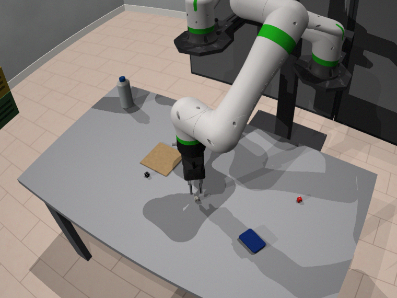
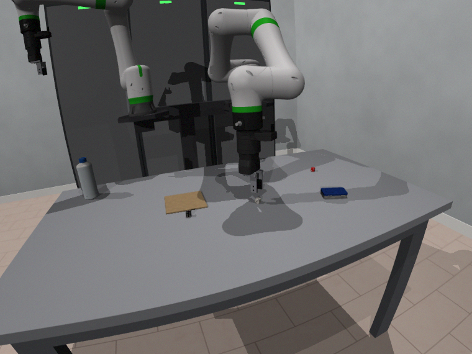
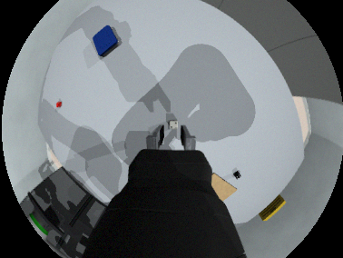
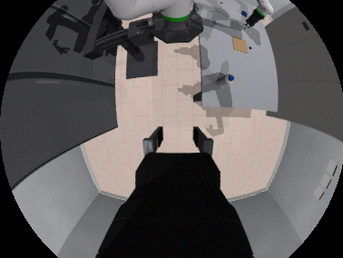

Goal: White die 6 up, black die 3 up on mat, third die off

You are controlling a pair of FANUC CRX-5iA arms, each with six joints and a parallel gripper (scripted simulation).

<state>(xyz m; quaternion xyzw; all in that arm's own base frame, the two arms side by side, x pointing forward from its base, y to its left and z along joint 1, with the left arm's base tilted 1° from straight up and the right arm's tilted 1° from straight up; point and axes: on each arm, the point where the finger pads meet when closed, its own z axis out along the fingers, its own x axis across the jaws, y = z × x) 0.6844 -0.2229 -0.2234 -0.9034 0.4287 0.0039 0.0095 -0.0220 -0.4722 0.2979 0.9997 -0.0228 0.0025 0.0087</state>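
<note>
The white die is 5 cm below my left hand. The rest, counted from my left hand: tan mat: 12 cm behind, 22 cm to the right, 6 cm below; blue-topped box: 9 cm ahead, 27 cm to the left, 5 cm below; black die: 1 cm behind, 23 cm to the right, 5 cm below.
</note>
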